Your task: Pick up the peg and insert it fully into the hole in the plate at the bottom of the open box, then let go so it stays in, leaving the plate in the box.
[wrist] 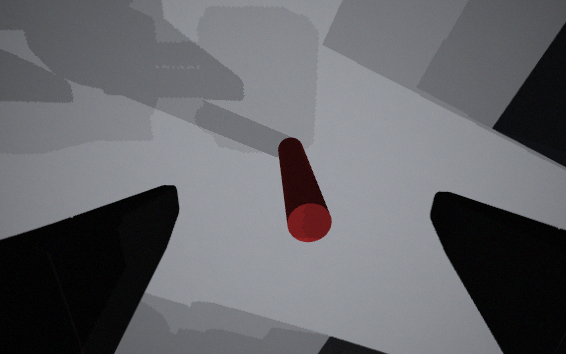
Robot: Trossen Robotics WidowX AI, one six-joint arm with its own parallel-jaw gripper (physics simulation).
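Places are measured from the arm's base along level axes (x down, y right, z back), in millimetres.
Where they show: gripper, fingertip midpoint: [305, 201].
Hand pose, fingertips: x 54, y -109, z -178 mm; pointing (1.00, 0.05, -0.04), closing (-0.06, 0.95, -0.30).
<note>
Things, the pixels of their top centre, and the offset from my fingertips. "spot": a spot on its surface instead. Level surfaces: height alone.
- red peg at its top centre: [309, 223] dx -12, dy +1, dz +2 mm
- dark shape at a spot on its surface: [537, 105] spot: dx +51, dy +107, dz -62 mm
- table at its surface level: dx +68 mm
The red peg [305, 190] stands upright on the light table in the wrist view, its round top facing the camera and lying roughly midway between the two fingers. My gripper [305, 201] is open, with one black finger at the left and one at the right, both apart from the peg. How far the fingertips are above or beside the peg's top is hard to tell. The box, the plate and its hole cannot be made out for certain; a dark surface at the right edge may be part of the box.
A dark shape [537, 105] stands at the upper right edge, with grey shadow beside it. Another dark object [350, 346] shows at the bottom edge. Shadows of the arm and peg fall on the table [375, 150] at the upper left.
</note>
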